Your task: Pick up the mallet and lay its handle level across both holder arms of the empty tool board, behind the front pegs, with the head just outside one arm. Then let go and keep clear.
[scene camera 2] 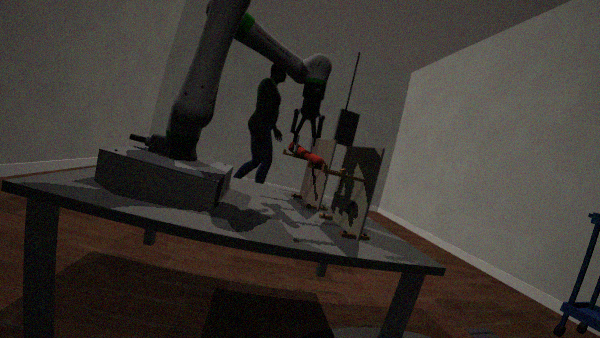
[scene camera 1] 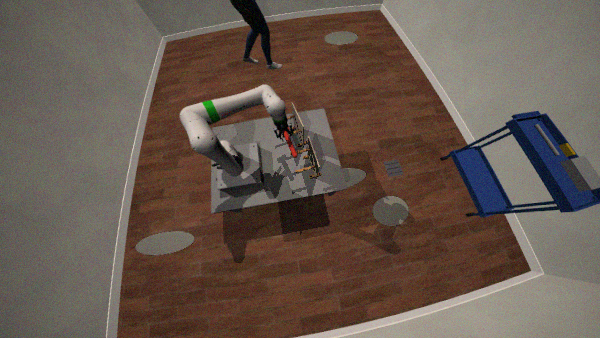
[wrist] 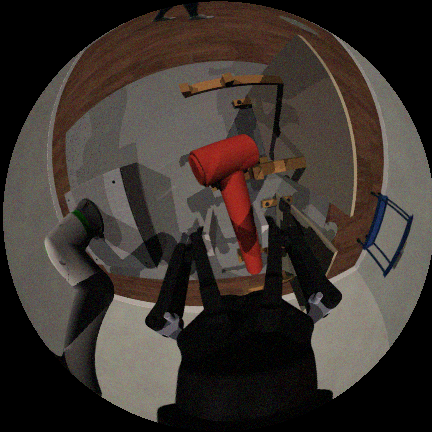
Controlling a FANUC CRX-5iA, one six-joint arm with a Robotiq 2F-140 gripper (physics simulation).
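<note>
The red mallet (scene camera 1: 291, 145) (scene camera 2: 314, 158) (wrist: 225, 157) lies nearly level over wooden arms, its head towards the top of the wrist view. My gripper (scene camera 2: 306, 140) (wrist: 233, 213) is partly closed, with its fingers on either side of the handle; gaps show between pads and handle in the wrist view, so contact is not clear. One upright tool board (wrist: 325, 125) stands at the right with a wooden holder arm (wrist: 257, 80) carrying pegs; another arm (wrist: 290, 165) passes under the mallet near its head. A second board (scene camera 2: 363, 200) (wrist: 320, 242) stands nearer. Which arms bear the handle is partly hidden.
The grey table (scene camera 1: 320, 117) (scene camera 2: 410, 255) carries the robot's base block (scene camera 2: 160, 175) at the left. A dark box on a thin rod (scene camera 2: 347, 127) shows behind the boards. A person (scene camera 1: 259, 37) (scene camera 2: 265, 110) is beyond the table. A blue cart (scene camera 1: 477, 180) is at the right.
</note>
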